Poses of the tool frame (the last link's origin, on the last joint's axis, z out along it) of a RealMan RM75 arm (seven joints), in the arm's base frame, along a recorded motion.
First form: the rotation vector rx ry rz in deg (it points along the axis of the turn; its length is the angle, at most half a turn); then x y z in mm.
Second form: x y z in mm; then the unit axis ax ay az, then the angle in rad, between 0 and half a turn. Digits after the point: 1 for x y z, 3 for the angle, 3 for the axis.
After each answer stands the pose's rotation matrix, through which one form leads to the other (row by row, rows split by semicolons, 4 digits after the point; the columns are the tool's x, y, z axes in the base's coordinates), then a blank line. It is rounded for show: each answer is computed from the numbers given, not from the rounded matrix.
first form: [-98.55, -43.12, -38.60, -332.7, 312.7, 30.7]
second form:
[-332.7, 312.7, 30.7, -0.862, -0.377, -0.338, 1.995]
0.6381 0.7670 0.0671; 0.1513 -0.2104 0.9658; 0.7549 -0.6061 -0.2503

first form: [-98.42, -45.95, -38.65, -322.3, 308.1, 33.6]
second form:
[-322.3, 308.1, 33.6, -0.854, -0.399, -0.335, 2.012]
0.6129 0.7887 0.0481; 0.1825 -0.2005 0.9626; 0.7688 -0.5812 -0.2668

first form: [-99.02, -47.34, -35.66, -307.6, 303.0, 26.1]
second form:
[-307.6, 303.0, 26.1, -0.858, -0.410, -0.309, 2.014]
0.6231 0.7821 0.0083; 0.2238 -0.1885 0.9562; 0.7494 -0.5939 -0.2925

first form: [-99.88, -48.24, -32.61, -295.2, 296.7, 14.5]
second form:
[-295.2, 296.7, 14.5, -0.864, -0.417, -0.282, 2.018]
0.6367 0.7706 -0.0272; 0.2620 -0.1829 0.9476; 0.7253 -0.6104 -0.3184

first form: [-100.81, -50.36, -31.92, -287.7, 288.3, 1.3]
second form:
[-287.7, 288.3, 1.3, -0.861, -0.430, -0.273, 2.044]
0.6227 0.7814 -0.0412; 0.2962 -0.1867 0.9367; 0.7242 -0.5955 -0.3478

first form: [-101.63, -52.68, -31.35, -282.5, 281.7, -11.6]
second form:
[-282.5, 281.7, -11.6, -0.856, -0.444, -0.264, 2.071]
0.6052 0.7942 -0.0546; 0.3308 -0.1885 0.9247; 0.7241 -0.5777 -0.3768

